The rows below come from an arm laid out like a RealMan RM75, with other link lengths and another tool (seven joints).
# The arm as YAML. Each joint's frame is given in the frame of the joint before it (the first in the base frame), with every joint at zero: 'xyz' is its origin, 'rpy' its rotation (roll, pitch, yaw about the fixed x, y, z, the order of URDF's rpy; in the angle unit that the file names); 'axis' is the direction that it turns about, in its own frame. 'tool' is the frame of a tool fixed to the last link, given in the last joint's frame.
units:
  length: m
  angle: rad
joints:
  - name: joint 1
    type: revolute
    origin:
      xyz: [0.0, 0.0, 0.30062]
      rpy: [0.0, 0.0, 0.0]
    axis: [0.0, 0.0, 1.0]
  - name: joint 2
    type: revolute
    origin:
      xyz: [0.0, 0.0, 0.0]
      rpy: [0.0, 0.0, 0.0]
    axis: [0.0, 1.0, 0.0]
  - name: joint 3
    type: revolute
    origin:
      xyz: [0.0, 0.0, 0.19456]
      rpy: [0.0, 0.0, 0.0]
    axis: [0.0, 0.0, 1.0]
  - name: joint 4
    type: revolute
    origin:
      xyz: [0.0, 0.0, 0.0]
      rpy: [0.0, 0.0, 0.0]
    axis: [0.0, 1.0, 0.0]
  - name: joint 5
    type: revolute
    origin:
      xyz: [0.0, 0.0, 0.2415]
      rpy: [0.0, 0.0, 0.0]
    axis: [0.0, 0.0, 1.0]
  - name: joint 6
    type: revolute
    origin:
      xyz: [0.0, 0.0, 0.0]
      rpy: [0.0, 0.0, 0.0]
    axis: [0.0, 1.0, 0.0]
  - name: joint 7
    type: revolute
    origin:
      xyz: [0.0, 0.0, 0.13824]
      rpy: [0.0, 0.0, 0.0]
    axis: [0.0, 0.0, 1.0]
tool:
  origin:
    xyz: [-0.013, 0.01, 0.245]
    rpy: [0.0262, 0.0, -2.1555]
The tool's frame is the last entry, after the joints.
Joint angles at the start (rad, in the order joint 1, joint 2, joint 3, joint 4, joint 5, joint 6, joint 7):
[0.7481, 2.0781, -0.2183, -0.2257, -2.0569, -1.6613, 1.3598]
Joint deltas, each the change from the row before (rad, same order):
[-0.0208, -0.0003, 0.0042, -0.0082, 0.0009, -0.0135, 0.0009]
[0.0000, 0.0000, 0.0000, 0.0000, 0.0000, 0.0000, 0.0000]
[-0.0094, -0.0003, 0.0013, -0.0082, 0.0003, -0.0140, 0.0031]
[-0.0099, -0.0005, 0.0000, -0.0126, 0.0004, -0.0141, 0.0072]
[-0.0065, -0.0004, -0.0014, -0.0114, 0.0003, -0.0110, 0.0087]
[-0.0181, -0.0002, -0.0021, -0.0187, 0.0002, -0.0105, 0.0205]
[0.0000, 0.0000, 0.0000, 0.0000, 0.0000, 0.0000, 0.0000]
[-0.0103, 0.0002, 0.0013, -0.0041, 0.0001, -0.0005, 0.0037]
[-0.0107, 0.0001, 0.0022, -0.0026, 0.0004, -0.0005, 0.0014]
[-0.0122, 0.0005, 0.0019, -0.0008, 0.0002, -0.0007, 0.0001]
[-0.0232, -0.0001, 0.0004, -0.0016, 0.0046, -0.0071, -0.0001]
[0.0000, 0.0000, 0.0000, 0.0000, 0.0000, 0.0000, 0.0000]
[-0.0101, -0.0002, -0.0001, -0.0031, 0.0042, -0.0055, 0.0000]
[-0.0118, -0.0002, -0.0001, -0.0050, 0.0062, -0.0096, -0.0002]
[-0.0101, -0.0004, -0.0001, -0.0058, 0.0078, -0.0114, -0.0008]
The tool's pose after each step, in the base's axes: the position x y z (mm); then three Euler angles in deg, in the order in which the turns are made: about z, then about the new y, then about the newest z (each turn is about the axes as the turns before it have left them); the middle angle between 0 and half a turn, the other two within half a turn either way. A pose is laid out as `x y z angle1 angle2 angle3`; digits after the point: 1 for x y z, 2 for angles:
-0.6 411.6 -67.4 154.59 123.53 -111.00
-0.6 411.6 -67.4 154.59 123.53 -111.00
1.2 409.6 -63.9 154.64 123.27 -110.92
3.8 408.1 -60.1 154.61 123.14 -110.86
5.5 406.8 -57.3 154.67 123.14 -110.71
13.0 406.6 -53.9 153.88 123.31 -110.34
13.0 406.6 -53.9 153.88 123.31 -110.34
17.5 407.3 -53.0 153.16 123.30 -110.40
22.0 407.9 -51.9 152.42 123.21 -110.53
26.8 407.9 -51.3 151.68 123.10 -110.57
34.4 406.6 -48.7 150.62 122.72 -110.55
34.4 406.6 -48.7 150.62 122.72 -110.55
37.3 406.1 -46.3 150.21 122.45 -110.66
39.9 405.1 -42.7 149.86 122.02 -110.82
41.4 404.1 -38.1 149.66 121.49 -111.05

